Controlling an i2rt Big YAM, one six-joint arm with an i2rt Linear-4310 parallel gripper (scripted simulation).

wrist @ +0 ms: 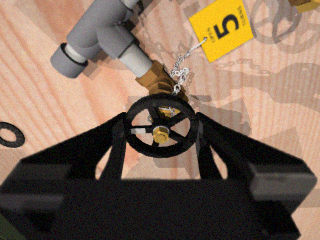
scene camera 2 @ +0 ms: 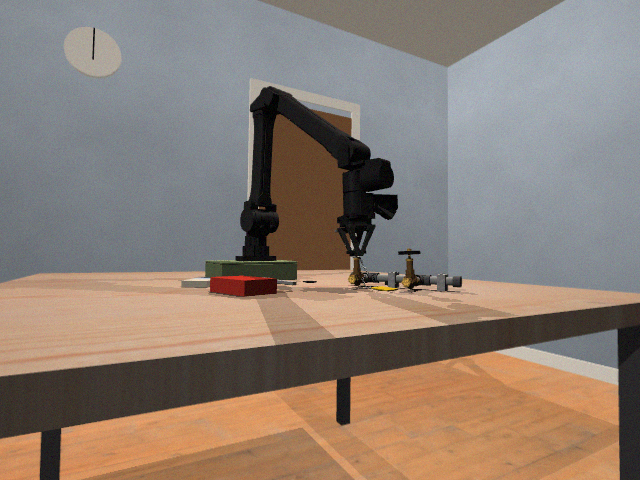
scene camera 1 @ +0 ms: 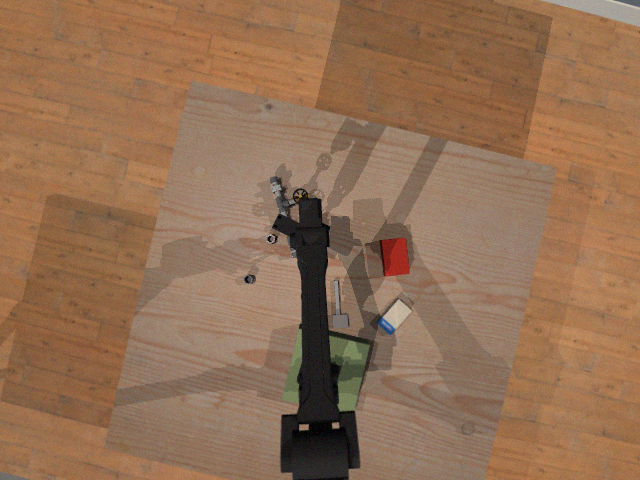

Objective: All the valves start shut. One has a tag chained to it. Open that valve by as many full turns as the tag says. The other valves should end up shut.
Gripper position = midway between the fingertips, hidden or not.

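Note:
There's a red block [scene camera 2: 244,286] [scene camera 1: 394,255] here, but the wrist view does not show the block, hidden by the gripper. The gripper [scene camera 2: 356,256] [wrist: 161,119] itself is there in the wrist view.

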